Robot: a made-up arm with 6 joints. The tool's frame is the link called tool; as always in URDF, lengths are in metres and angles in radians. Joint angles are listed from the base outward. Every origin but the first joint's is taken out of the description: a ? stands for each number. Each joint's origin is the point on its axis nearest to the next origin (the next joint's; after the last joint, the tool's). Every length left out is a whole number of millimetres.
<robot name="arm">
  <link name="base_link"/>
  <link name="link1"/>
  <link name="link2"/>
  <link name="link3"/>
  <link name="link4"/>
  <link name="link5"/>
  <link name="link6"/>
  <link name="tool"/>
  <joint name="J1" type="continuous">
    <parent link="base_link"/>
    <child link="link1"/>
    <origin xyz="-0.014 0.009 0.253"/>
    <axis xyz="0 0 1"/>
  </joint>
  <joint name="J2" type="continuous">
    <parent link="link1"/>
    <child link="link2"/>
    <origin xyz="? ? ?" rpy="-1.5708 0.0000 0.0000"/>
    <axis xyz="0 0 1"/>
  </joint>
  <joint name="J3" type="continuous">
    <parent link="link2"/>
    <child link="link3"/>
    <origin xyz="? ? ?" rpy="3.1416 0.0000 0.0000"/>
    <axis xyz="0 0 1"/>
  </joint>
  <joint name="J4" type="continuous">
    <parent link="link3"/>
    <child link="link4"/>
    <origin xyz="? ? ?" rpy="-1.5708 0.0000 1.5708"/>
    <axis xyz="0 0 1"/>
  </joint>
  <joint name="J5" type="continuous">
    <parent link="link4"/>
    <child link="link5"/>
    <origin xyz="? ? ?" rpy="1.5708 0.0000 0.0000"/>
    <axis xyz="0 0 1"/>
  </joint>
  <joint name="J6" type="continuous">
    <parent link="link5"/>
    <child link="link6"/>
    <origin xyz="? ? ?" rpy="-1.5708 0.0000 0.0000"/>
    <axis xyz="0 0 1"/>
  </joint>
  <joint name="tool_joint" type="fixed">
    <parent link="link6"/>
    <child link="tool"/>
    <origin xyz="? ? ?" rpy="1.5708 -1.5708 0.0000"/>
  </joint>
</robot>
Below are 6 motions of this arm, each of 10 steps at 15 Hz.
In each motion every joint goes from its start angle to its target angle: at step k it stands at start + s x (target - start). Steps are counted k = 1, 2, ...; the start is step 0. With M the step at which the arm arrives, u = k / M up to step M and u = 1 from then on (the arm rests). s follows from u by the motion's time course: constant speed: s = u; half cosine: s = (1 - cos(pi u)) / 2; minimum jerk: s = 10 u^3 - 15 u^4 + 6 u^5.
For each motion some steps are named. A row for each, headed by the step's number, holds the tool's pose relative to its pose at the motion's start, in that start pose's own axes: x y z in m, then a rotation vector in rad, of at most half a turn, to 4 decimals.
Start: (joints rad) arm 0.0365 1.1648 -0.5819 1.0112 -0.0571 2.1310
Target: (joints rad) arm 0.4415 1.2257 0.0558 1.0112 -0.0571 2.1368
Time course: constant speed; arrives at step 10
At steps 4, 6, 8, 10:
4: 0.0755 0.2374 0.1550 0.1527 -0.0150 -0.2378
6: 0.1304 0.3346 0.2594 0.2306 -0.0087 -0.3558
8: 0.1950 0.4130 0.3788 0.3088 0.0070 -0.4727
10: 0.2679 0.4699 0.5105 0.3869 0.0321 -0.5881

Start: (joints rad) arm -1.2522 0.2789 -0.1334 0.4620 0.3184 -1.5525
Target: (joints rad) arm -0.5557 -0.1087 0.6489 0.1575 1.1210 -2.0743
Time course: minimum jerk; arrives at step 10
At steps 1, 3, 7, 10:
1: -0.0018 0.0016 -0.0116 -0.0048 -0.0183 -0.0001
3: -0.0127 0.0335 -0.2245 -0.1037 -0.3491 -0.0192
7: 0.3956 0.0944 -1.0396 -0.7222 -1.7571 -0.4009
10: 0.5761 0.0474 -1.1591 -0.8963 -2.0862 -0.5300

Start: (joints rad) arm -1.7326 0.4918 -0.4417 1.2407 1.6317 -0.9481
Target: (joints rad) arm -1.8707 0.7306 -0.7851 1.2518 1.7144 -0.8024
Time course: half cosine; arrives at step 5
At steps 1, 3, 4, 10:
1: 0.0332 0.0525 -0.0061 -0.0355 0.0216 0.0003
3: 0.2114 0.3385 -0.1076 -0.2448 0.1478 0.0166
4: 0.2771 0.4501 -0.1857 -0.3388 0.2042 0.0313
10: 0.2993 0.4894 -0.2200 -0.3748 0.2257 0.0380

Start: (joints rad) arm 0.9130 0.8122 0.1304 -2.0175 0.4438 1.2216
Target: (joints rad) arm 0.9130 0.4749 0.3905 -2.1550 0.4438 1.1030
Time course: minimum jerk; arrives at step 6
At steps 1, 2, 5, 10:
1: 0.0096 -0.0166 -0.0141 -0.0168 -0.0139 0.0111
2: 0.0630 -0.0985 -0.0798 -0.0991 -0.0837 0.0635
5: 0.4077 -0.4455 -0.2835 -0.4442 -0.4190 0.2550
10: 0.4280 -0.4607 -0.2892 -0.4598 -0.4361 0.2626

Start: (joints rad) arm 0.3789 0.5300 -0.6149 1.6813 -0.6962 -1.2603
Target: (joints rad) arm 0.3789 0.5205 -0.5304 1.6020 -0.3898 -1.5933
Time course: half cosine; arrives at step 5
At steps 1, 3, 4, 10:
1: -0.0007 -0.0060 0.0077 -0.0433 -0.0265 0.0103
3: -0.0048 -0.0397 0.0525 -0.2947 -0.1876 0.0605
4: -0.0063 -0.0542 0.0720 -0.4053 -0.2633 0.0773
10: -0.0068 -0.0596 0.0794 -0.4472 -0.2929 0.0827

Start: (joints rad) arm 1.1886 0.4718 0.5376 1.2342 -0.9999 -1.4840
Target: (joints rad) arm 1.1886 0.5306 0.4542 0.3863 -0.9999 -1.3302
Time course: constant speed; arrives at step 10
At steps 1, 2, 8, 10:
1: -0.0262 0.0143 0.0066 -0.0193 -0.0022 -0.0786
2: -0.0522 0.0304 0.0134 -0.0391 -0.0044 -0.1571
8: -0.1969 0.1650 0.0583 -0.1710 -0.0197 -0.6215
10: -0.2369 0.2228 0.0739 -0.2221 -0.0257 -0.7728

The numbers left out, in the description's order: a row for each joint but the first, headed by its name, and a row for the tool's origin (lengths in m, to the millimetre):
J2: -0.009 0.010 0.000
J3: -0.012 -0.774 0.000
J4: 1.047 0.021 0.000
J5: 0.018 -0.239 0.000
J6: -0.029 0.041 0.000
tool: 0.005 -0.015 0.000

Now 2 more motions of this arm.
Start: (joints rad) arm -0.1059 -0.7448 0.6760 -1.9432 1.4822 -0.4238
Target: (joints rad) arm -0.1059 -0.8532 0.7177 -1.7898 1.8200 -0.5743
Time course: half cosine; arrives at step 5
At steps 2, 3, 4, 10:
2: 0.0105 0.0215 -0.0647 -0.0991 -0.0921 0.0656
3: 0.0195 0.0386 -0.1248 -0.1937 -0.1742 0.1241
4: 0.0267 0.0507 -0.1750 -0.2738 -0.2401 0.1716
10: 0.0294 0.0549 -0.1945 -0.3053 -0.2652 0.1899

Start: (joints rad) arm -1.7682 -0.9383 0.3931 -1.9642 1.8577 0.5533
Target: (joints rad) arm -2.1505 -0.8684 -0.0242 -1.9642 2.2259 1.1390
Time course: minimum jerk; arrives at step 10
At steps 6, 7, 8, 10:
6: -0.2025 0.1540 0.2934 0.5365 0.0826 0.5755
7: -0.2672 0.1693 0.3500 0.6363 0.1396 0.7102
8: -0.3140 0.1749 0.3862 0.6988 0.1872 0.8016
10: -0.3405 0.1764 0.4052 0.7310 0.2164 0.8515

